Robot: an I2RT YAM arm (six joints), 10 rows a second.
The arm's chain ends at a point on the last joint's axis. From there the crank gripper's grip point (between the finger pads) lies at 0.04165 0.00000 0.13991 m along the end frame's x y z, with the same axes.
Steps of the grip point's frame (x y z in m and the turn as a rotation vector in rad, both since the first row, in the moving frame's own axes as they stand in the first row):
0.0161, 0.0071, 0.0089, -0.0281, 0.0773, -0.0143
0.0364, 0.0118, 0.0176, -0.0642, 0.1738, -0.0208
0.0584, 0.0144, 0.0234, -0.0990, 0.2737, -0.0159
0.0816, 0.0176, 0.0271, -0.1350, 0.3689, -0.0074
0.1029, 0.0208, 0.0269, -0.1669, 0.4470, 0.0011
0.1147, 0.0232, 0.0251, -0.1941, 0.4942, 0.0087
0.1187, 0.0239, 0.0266, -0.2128, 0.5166, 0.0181
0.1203, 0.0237, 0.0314, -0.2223, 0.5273, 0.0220
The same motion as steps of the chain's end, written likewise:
0.0054, 0.0039, 0.0126, -0.0281, 0.0773, -0.0143
0.0128, 0.0042, 0.0272, -0.0642, 0.1738, -0.0208
0.0221, 0.0023, 0.0405, -0.0990, 0.2737, -0.0159
0.0340, 0.0007, 0.0527, -0.1350, 0.3689, -0.0074
0.0468, -0.0002, 0.0604, -0.1669, 0.4470, 0.0011
0.0538, -0.0014, 0.0640, -0.1941, 0.4942, 0.0087
0.0558, -0.0035, 0.0684, -0.2128, 0.5166, 0.0181
0.0565, -0.0050, 0.0746, -0.2223, 0.5273, 0.0220

